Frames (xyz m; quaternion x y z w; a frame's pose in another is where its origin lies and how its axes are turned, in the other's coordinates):
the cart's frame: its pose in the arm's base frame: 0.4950 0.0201 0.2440 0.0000 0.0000 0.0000 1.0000
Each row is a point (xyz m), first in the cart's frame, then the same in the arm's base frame.
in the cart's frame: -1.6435 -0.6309 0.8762
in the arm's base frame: -1.1485 -0.6108 1.1202
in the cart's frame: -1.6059 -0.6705 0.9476
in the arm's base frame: -1.1109 -0.6504 1.1916
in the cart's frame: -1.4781 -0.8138 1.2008
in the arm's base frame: -0.9831 -0.7937 1.4448
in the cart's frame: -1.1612 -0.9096 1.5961
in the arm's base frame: -0.6662 -0.8895 1.8401
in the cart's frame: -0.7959 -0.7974 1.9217
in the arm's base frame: -0.3009 -0.7773 2.1657
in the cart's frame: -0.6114 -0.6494 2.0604
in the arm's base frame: -0.1164 -0.6293 2.3044
